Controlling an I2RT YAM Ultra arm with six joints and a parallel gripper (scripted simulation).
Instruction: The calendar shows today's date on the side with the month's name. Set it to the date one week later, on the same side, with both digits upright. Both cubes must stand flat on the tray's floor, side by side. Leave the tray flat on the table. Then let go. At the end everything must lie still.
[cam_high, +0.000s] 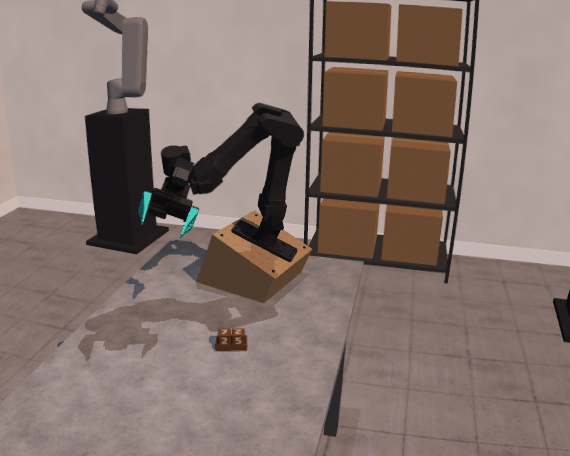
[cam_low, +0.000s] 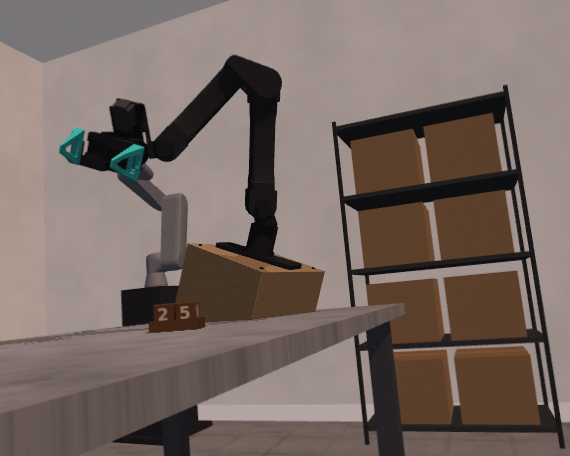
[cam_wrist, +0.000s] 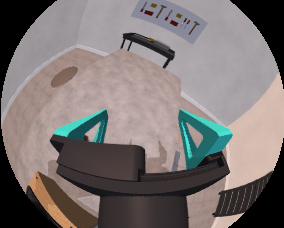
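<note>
Right now my hand is 20 mm past the brown cube, 140 mm to the right of it and 290 mm above it. From my hand the other things lie so: brown calendar tray 30 mm behind, 160 mm to the left, 300 mm below.
</note>
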